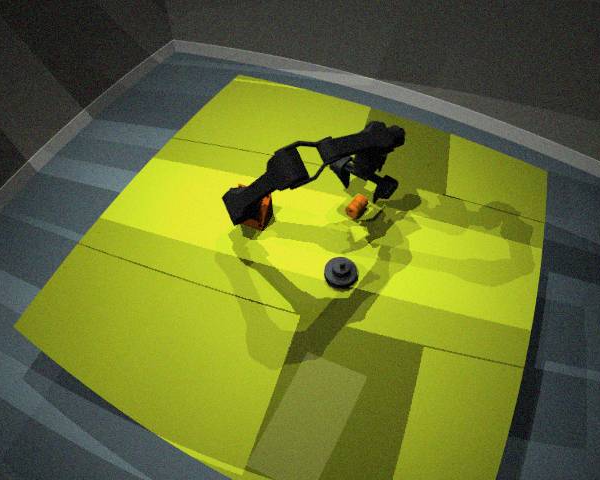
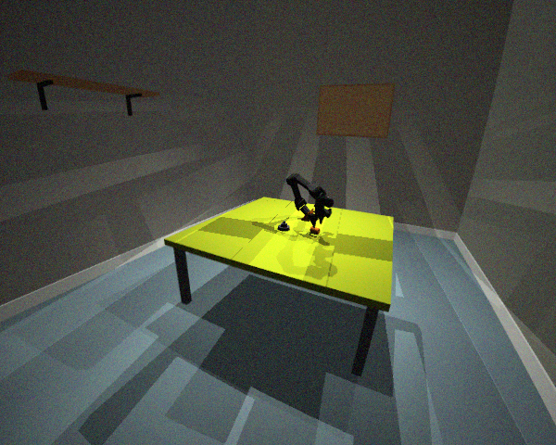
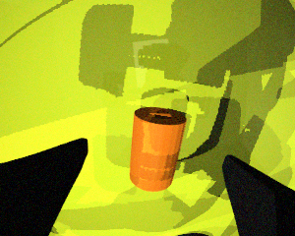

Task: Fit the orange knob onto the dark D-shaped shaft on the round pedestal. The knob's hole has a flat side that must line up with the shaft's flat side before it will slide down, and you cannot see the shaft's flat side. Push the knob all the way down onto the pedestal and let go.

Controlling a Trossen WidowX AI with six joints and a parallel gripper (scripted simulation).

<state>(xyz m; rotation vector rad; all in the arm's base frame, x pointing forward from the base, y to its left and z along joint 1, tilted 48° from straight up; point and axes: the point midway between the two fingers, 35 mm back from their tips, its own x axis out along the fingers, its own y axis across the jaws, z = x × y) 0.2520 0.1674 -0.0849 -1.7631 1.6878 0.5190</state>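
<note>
Now: gripper tip 30 mm above the orange knob and 20 mm to the left of it. Round my gripper tip: pedestal (230 mm to the right, 50 mm ahead, 20 mm below).
</note>
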